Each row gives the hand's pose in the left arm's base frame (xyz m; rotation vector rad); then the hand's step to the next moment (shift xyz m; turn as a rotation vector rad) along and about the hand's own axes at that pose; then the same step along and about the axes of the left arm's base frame.
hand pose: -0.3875 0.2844 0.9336 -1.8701 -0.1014 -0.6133
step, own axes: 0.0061 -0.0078 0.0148 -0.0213 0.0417 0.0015
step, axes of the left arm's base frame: 0.0079 0.0149 0.0057 -0.0030 -0.0101 -0.0457
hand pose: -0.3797 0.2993 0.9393 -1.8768 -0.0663 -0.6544
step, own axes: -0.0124 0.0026 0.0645 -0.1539 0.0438 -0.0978
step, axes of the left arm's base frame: 0.0166 0.0588 -0.0244 -0.1548 -0.0641 -0.0842
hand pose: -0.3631 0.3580 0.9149 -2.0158 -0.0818 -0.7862
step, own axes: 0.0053 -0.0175 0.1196 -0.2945 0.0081 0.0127
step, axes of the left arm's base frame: 0.0573 0.1033 -0.0263 -0.2241 0.0780 -0.1751
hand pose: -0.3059 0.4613 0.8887 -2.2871 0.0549 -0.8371
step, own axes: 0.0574 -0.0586 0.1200 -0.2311 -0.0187 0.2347
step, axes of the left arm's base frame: 0.1045 0.1010 0.0018 -0.0495 0.2140 -0.2462
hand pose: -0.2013 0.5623 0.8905 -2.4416 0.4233 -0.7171
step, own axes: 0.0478 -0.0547 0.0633 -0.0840 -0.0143 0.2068
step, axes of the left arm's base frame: 0.0825 0.0494 0.0067 0.0527 0.1348 -0.1705
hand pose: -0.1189 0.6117 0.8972 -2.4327 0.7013 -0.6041
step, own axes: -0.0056 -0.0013 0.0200 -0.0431 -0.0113 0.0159
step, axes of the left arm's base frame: 0.0070 0.0115 -0.0159 -0.0204 0.0393 -0.0167
